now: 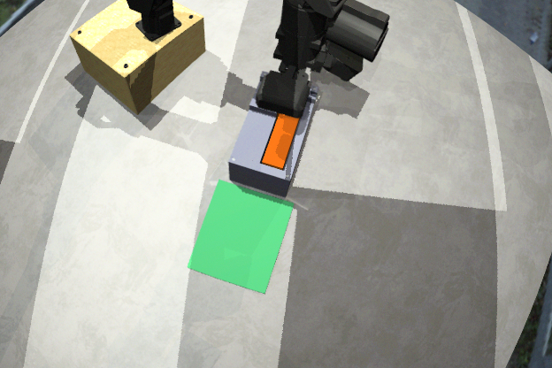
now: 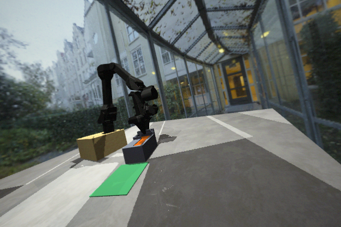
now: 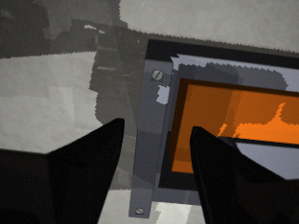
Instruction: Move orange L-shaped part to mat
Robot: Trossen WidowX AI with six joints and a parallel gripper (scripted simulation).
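The orange L-shaped part lies 20 mm ahead of my gripper tip, 50 mm to the right of it and 30 mm below it. Also, from my gripper tip: green mat: 110 mm ahead, 190 mm to the right, 90 mm below.
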